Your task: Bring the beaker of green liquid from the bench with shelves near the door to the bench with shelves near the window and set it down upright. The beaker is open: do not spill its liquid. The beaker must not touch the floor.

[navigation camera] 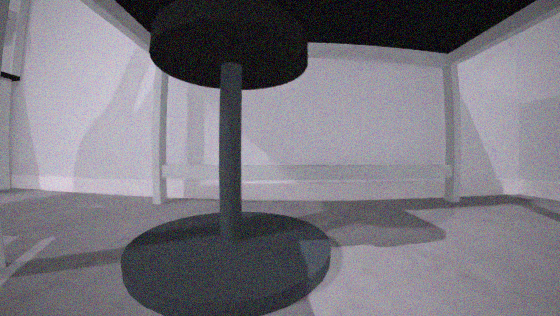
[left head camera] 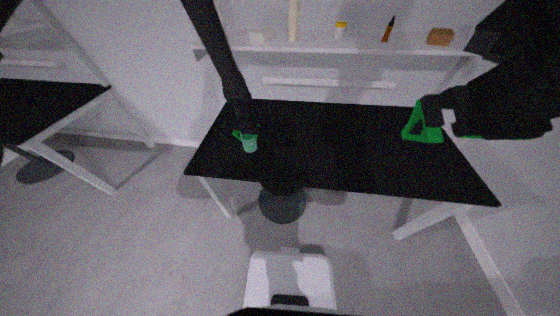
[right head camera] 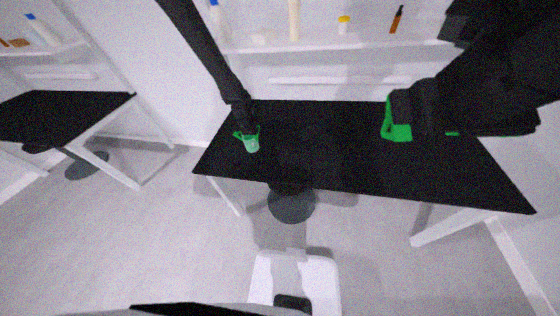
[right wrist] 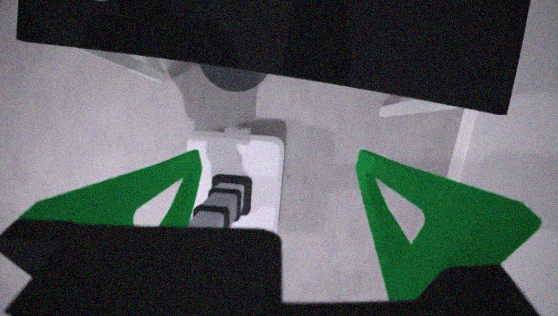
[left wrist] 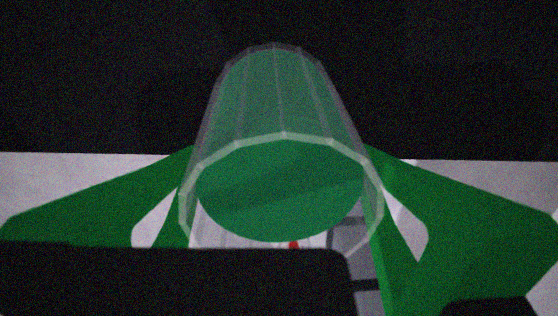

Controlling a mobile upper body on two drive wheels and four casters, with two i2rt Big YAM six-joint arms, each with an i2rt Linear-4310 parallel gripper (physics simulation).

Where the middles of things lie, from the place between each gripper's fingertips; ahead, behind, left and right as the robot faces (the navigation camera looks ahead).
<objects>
The beaker of green liquid (left wrist: pixel 277 163) lies 10 mm below my left hand.
I see the beaker of green liquid 330 mm ahead of my right hand, 450 mm to the left of it and 360 mm below it.
</objects>
